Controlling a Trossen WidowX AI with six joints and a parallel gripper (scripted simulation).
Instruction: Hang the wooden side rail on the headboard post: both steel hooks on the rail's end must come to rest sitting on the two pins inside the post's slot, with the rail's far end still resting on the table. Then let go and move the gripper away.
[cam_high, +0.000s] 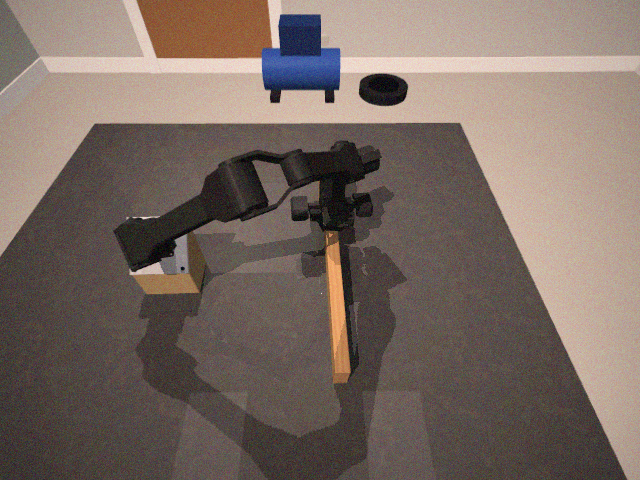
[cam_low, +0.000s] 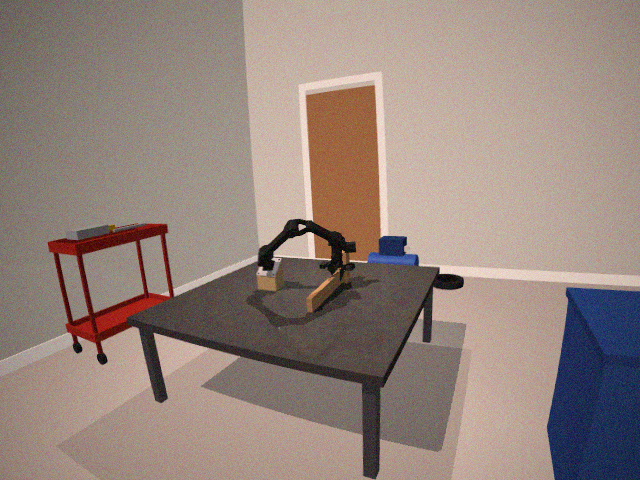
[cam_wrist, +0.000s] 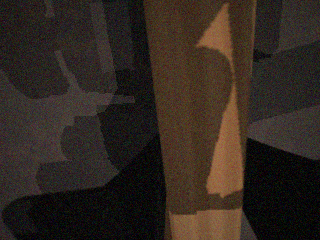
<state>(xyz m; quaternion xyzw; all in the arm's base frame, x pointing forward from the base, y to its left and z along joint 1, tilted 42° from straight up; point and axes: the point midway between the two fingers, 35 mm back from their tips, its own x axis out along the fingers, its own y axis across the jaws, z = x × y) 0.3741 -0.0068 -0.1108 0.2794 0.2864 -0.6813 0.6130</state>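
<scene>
Now: gripper tip 1 cm short of the headboard post, 10 cm to the right of it and 4 cm below it.
</scene>
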